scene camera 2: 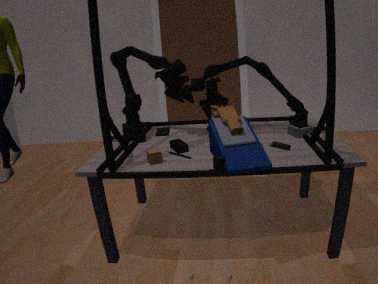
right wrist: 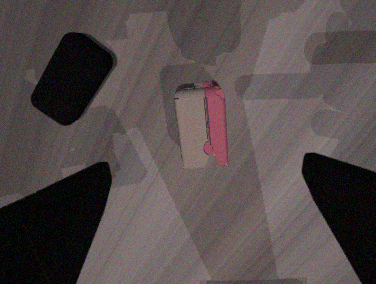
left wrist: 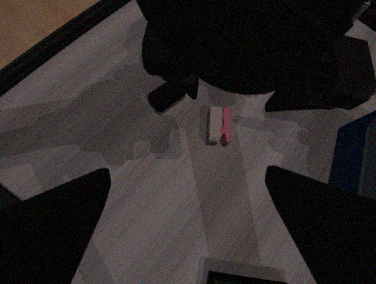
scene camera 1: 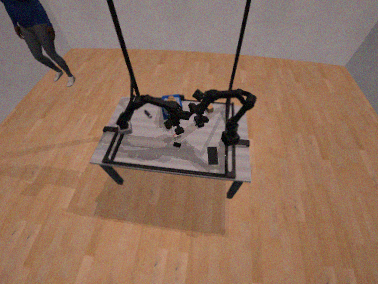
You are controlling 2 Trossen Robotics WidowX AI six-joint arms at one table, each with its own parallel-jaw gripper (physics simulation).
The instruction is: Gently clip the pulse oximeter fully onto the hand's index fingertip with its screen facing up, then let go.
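Note:
The pulse oximeter lies on the table on its narrow side, pale half on the left and pink half on the right in both wrist views. My right gripper is open and empty above it, with the oximeter between and beyond the fingertips in the right wrist view. My left gripper is open and empty, high over the table. The hand rests on a grey pad on a blue wedge. Its index fingertip cannot be made out.
A small black block lies near the oximeter. A black box, a thin dark stick and an orange cube lie left of the wedge. A black cylinder lies right of it. A dark flat rectangle lies near the left arm's base.

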